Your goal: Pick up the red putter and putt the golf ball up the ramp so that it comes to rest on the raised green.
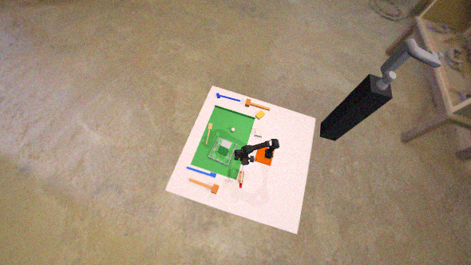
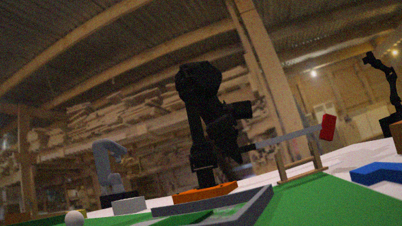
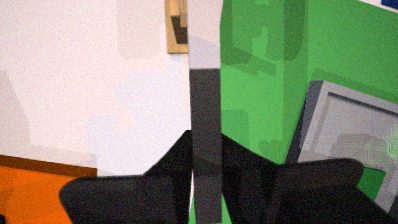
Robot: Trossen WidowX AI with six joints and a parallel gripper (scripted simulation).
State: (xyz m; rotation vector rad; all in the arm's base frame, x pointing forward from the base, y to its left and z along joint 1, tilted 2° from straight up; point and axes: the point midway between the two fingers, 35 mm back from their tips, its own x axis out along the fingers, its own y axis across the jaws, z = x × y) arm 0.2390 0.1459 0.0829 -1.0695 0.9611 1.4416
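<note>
Right now my gripper tip is 20 mm past the red putter, 110 mm to the right of it and 20 mm below it. Also, from my gripper tip: wooden stand (20 mm behind, 130 mm to the left, 40 mm below); white golf ball (190 mm ahead, 340 mm to the right, 50 mm below); green mat (240 mm ahead, 210 mm to the right, 70 mm below).
</note>
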